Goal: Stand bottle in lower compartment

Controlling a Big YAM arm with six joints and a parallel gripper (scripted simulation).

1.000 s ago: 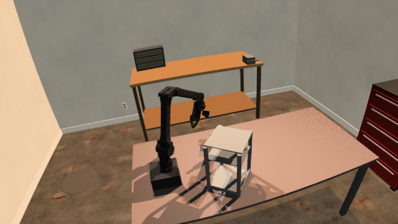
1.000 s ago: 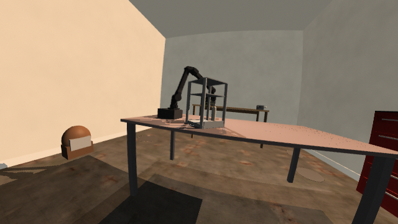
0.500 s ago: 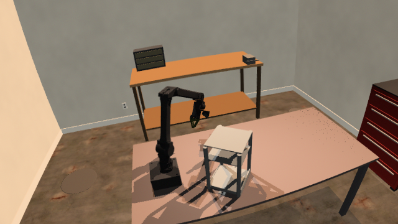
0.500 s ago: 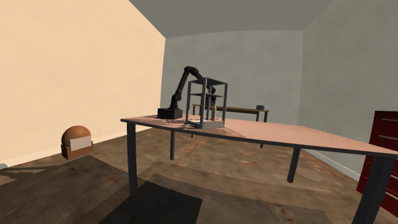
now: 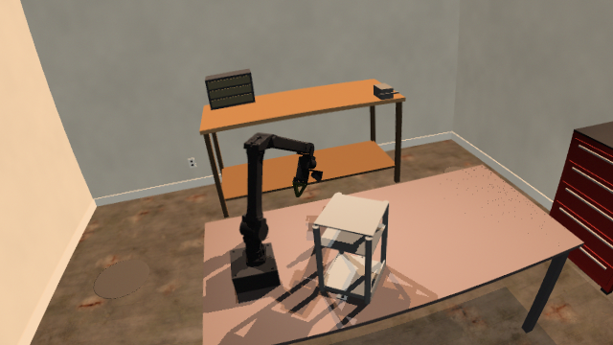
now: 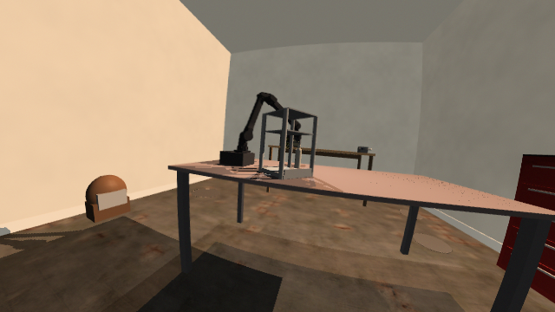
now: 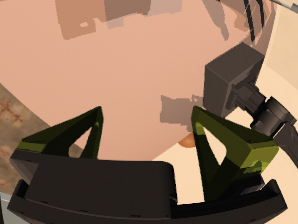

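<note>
My hand is 18 cm short of the pale bottle, 15 cm to the left of it and 4 cm above it. Round my hand: shelving unit (47 cm to the right, 19 cm ahead, 1 cm above).
</note>
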